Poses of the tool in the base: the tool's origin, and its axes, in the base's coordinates. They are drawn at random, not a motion.
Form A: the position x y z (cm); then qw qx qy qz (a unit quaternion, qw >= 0).
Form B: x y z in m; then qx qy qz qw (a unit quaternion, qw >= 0). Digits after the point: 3 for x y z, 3 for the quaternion.
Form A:
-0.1 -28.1 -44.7 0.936 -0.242 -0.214 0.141
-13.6 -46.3 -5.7 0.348 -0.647 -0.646 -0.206
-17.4 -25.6 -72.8 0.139 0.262 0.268 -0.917
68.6 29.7 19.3 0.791 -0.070 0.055 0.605
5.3 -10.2 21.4 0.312 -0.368 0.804 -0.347
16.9 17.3 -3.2 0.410 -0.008 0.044 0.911
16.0 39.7 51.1 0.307 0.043 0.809 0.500
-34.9 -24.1 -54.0 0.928 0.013 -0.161 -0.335
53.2 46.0 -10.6 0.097 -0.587 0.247 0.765
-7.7 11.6 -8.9 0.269 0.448 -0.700 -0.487
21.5 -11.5 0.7 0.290 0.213 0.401 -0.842
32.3 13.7 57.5 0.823 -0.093 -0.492 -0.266
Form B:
-0.001 -0.281 -0.447 -0.242 -0.214 0.141 0.936
-0.136 -0.463 -0.057 -0.647 -0.646 -0.206 0.348
-0.174 -0.256 -0.728 0.262 0.268 -0.917 0.139
0.686 0.297 0.193 -0.070 0.055 0.605 0.791
0.053 -0.102 0.214 -0.368 0.804 -0.347 0.312
0.169 0.173 -0.032 -0.008 0.044 0.911 0.410
0.160 0.397 0.511 0.043 0.809 0.500 0.307
-0.349 -0.241 -0.540 0.013 -0.161 -0.335 0.928
0.532 0.460 -0.106 -0.587 0.247 0.765 0.097
-0.077 0.116 -0.089 0.448 -0.700 -0.487 0.269
0.215 -0.115 0.007 0.213 0.401 -0.842 0.290
0.323 0.137 0.575 -0.093 -0.492 -0.266 0.823

